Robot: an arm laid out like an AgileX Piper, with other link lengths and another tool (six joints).
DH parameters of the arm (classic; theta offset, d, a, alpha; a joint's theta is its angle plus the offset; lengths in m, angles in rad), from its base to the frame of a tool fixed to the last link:
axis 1: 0 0.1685 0 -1.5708
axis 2: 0.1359 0 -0.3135 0
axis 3: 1.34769 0 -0.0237 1.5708
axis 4: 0 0.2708 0 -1.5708
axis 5: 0 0 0 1.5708
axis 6: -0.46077 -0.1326 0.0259 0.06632
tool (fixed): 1.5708 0.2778 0 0
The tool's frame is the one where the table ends.
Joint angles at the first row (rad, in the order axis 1, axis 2, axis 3, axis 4, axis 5, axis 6):
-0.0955 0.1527 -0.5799 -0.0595 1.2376 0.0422
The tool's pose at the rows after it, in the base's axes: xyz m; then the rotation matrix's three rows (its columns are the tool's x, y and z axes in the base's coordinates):
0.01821, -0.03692, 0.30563; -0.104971, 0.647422, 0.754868; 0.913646, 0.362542, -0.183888; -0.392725, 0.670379, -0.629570
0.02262, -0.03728, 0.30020; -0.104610, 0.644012, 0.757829; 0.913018, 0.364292, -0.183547; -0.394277, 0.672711, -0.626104
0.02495, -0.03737, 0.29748; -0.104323, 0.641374, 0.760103; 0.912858, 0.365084, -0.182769; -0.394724, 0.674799, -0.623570
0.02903, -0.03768, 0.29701; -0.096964, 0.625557, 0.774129; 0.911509, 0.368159, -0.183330; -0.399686, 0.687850, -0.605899
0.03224, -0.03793, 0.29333; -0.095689, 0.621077, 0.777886; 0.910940, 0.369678, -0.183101; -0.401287, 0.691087, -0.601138
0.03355, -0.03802, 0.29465; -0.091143, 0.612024, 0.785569; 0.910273, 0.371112, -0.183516; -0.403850, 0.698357, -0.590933
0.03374, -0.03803, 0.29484; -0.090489, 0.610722, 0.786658; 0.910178, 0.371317, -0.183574; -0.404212, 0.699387, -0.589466
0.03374, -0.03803, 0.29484; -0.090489, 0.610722, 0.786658; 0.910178, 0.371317, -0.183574; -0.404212, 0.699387, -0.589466
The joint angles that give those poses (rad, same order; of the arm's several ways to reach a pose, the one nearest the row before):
-0.0954 0.1527 -0.5778 -0.0545 1.2271 0.0422
-0.0955 0.1527 -0.5518 -0.0544 1.1966 0.0422
-0.0955 0.1528 -0.5386 -0.0537 1.1800 0.0422
-0.0955 0.1528 -0.5267 -0.0537 1.1456 0.0422
-0.0955 0.1527 -0.5083 -0.0538 1.1212 0.0422
-0.0955 0.1527 -0.5083 -0.0537 1.1084 0.0422
-0.0955 0.1527 -0.5083 -0.0537 1.1065 0.0421
-0.0955 0.1527 -0.5083 -0.0537 1.1065 0.0421

